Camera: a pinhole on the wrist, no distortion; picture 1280 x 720 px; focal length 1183.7 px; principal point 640.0 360.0 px. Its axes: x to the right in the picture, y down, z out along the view. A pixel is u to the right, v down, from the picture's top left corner.
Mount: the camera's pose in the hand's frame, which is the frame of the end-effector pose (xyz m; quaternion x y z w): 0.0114 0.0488 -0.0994 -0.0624 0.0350 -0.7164 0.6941
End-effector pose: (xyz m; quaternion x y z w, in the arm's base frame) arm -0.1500 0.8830 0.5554 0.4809 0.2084 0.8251 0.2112
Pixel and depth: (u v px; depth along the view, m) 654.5 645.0 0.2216
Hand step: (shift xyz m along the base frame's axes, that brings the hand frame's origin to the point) 0.0492 0.0247 0.1463
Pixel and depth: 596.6 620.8 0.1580
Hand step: 0.0067 -0.0042 0.1036
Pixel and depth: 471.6 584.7 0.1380
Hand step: -0.0074 -0.0239 0.0946
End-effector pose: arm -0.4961 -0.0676 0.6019 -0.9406 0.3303 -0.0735 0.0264
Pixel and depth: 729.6 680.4 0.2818
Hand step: 0.1013 -0.1055 -0.1562
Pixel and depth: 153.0 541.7 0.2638
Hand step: -0.0084 -0.1858 -0.1551
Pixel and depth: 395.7 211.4 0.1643
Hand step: -0.0338 -0.0788 -0.0709
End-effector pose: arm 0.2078 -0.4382 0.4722 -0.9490 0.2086 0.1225 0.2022
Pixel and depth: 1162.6 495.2 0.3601
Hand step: 0.0914 0.1601 -0.2272
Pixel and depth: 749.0 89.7 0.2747
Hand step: -0.0548 0.0542 -0.1693
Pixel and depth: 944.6 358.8 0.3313
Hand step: 0.0244 0.1022 -0.2152
